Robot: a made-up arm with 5 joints.
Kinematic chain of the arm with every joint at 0, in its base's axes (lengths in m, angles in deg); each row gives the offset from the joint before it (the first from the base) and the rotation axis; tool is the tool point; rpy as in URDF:
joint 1: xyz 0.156 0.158 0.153 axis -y
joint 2: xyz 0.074 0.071 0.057 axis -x
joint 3: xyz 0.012 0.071 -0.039 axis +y
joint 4: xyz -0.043 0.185 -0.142 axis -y
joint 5: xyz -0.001 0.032 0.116 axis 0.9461 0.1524 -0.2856
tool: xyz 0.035 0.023 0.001 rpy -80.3 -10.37 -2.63
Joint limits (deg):
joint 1: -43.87..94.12
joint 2: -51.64..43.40
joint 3: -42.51..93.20
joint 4: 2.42..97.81
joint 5: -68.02..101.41
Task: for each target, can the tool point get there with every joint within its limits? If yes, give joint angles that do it. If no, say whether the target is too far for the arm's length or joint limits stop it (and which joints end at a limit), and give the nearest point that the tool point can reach.
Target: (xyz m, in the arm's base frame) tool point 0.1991 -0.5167 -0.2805
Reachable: no: too far | nearest point 0.1868 0.2676 -0.1573 | short by 0.794 m
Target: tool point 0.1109 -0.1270 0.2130
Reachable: no: joint limits stop it (at a limit: joint 2, joint 3, joint 4, joint 5) | nearest point -0.0603 0.2972 0.4408 | short by 0.511 m
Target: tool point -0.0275 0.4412 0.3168
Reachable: yes | joints 46.19 -39.78 41.94 45.66 85.81
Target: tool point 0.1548 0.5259 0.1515
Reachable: yes | joints -0.11 5.25 17.69 35.96 36.70
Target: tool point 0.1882 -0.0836 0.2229
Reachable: no: joint limits stop it (at a limit: joint 1, joint 2, joint 3, joint 4, joint 5) | nearest point 0.4609 0.2676 0.2184 | short by 0.445 m
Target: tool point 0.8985 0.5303 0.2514
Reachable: no: too far | nearest point 0.4691 0.3686 0.1945 | short by 0.462 m
